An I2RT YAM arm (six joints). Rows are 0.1 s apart.
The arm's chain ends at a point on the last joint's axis. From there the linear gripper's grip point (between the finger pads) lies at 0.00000 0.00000 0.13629 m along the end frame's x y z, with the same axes.
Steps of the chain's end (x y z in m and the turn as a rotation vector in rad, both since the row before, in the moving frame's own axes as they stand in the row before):
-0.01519, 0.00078, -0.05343, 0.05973, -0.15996, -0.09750
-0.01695, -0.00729, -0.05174, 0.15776, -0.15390, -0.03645
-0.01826, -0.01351, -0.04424, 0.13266, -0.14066, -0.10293
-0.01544, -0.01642, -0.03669, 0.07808, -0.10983, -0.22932
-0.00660, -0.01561, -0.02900, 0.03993, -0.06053, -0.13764
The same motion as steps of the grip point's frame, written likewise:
-0.03725, -0.00625, -0.05541, 0.05973, -0.15996, -0.09750
-0.03814, -0.02823, -0.05504, 0.15776, -0.15390, -0.03645
-0.03820, -0.03046, -0.04678, 0.13266, -0.14066, -0.10293
-0.03145, -0.02523, -0.03792, 0.07808, -0.10983, -0.22932
-0.01519, -0.02046, -0.02936, 0.03993, -0.06053, -0.13764

